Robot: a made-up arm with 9 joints.
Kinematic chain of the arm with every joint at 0, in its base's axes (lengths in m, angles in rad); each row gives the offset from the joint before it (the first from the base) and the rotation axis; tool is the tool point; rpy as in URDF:
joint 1: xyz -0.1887 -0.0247 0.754 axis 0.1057 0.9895 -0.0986
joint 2: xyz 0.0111 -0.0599 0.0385 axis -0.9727 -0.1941 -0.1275
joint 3: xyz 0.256 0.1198 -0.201 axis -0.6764 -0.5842 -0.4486
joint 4: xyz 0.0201 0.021 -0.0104 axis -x
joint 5: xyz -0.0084 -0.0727 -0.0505 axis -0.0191 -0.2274 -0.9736
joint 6: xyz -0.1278 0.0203 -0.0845 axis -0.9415 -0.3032 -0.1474
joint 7: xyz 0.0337 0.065 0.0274 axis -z
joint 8: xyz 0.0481 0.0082 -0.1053 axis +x
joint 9: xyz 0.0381 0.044 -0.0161 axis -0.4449 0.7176 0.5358
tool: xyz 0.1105 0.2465 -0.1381 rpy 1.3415 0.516 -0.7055
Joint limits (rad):
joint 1: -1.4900..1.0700
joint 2: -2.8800..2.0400
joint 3: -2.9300..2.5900
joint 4: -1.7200..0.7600
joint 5: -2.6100..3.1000
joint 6: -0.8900..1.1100
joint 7: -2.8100..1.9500
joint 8: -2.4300..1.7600
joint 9: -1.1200..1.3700
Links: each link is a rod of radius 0.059 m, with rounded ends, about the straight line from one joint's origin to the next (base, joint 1, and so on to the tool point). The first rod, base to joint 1, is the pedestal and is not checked.
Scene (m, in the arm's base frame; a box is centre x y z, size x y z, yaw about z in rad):
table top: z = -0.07
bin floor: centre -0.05 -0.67 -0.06 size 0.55 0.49 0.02 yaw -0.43
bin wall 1: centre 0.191 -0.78 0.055 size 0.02 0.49 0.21 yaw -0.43
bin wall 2: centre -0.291 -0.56 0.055 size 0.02 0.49 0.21 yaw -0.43
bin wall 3: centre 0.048 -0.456 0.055 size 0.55 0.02 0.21 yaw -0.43
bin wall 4: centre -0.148 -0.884 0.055 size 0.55 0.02 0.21 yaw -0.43
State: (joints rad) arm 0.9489 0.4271 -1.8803 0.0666 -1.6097 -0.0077 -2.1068 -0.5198 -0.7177
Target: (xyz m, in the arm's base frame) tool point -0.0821 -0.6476 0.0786
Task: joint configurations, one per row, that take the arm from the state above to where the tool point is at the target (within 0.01 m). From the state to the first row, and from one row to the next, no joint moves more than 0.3 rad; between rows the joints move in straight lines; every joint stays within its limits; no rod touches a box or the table.
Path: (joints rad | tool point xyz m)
1: 0.8553 0.4555 -1.7378 0.3001 -1.6078 -0.0914 -1.9936 -0.4572 -0.8253 | -0.3766 -0.6001 0.2941
2: 0.7617 0.4839 -1.5954 0.5337 -1.6060 -0.1752 -1.8804 -0.3946 -0.9330 | -0.0821 -0.6476 0.3661
3: 0.7436 0.6184 -1.7100 0.5821 -1.8303 -0.1565 -2.0396 -0.4415 -0.8116 | -0.0664 -0.6685 0.2074
4: 0.7254 0.7530 -1.8247 0.6304 -2.0546 -0.1379 -2.1987 -0.4884 -0.6902 | -0.0821 -0.6476 0.0786

